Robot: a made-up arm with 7 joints.
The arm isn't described. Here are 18 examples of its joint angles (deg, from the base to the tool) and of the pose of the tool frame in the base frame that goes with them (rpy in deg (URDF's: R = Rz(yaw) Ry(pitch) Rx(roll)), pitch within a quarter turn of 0, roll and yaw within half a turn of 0; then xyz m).
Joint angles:
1: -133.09 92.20 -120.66 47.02 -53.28 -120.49 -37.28
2: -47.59 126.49 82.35 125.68 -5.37 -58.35 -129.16
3: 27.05 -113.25 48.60 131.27 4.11 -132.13 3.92
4: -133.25 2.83 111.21 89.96 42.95 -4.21 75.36
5: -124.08 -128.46 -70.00 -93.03 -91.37 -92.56 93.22
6: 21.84 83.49 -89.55 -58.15 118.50 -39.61 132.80
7: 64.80 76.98 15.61 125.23 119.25 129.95 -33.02
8: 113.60 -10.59 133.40 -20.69 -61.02 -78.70 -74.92
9: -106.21 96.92 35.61 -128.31 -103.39 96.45 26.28
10: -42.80 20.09 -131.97 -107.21 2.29 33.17 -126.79
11: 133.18 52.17 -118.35 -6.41 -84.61 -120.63 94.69
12: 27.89 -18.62 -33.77 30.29 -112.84 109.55 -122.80
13: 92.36 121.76 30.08 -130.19 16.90 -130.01 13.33
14: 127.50 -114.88 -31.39 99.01 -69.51 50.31 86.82
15: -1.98 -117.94 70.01 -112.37 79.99 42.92 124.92
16: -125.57 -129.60 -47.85 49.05 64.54 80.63 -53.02
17: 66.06 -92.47 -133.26 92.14 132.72 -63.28 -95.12
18: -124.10 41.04 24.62 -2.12 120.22 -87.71 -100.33
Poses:
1: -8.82 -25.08 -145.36 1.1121 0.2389 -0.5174
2: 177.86 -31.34 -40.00 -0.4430 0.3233 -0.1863
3: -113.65 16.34 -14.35 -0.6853 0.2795 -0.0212
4: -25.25 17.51 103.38 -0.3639 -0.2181 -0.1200
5: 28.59 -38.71 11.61 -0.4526 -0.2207 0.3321
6: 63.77 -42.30 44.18 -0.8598 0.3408 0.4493
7: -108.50 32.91 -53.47 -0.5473 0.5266 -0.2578
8: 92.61 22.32 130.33 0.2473 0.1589 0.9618
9: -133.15 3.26 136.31 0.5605 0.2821 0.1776
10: 155.93 -14.43 -131.46 0.1929 1.2864 0.0210
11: 127.78 30.19 -112.29 -0.2689 1.1368 -0.0005
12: -139.83 -27.81 111.19 -0.1166 0.1332 -0.5999
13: 146.73 -44.15 -134.35 -0.0528 0.8163 -0.4387
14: 122.29 -66.53 -102.62 0.3567 0.4892 -0.4686
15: 35.82 34.55 172.42 0.0948 -0.1521 0.6914
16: -176.31 23.00 2.42 -0.1338 -0.3449 0.8022
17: -20.45 27.94 -1.01 0.2172 0.4178 -0.1068
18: 8.58 -55.24 130.93 -0.1262 -0.1339 0.1407
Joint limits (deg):
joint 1: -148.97..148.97
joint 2: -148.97..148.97
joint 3: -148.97..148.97
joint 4: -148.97..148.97
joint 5: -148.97..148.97
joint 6: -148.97..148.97
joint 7: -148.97..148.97
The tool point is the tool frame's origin. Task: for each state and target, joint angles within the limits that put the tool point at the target. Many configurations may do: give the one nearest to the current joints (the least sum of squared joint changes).
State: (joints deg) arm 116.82 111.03 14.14 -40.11 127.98 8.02 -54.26
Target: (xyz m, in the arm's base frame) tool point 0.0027 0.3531 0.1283
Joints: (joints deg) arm 115.39 108.33 6.59 -49.32 120.83 -11.03 -73.02
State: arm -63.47 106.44 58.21 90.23 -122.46 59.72 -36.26
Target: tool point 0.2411 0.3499 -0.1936
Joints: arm -65.22 108.67 57.40 103.00 -123.81 69.55 -27.92
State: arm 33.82 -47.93 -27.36 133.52 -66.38 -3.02 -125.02
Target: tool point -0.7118 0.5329 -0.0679
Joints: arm 30.66 -46.93 -12.05 132.16 -82.02 -8.39 -132.34
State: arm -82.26 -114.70 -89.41 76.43 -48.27 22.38 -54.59
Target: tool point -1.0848 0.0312 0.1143
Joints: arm -76.27 -86.80 -94.54 76.34 -27.75 15.32 -61.88
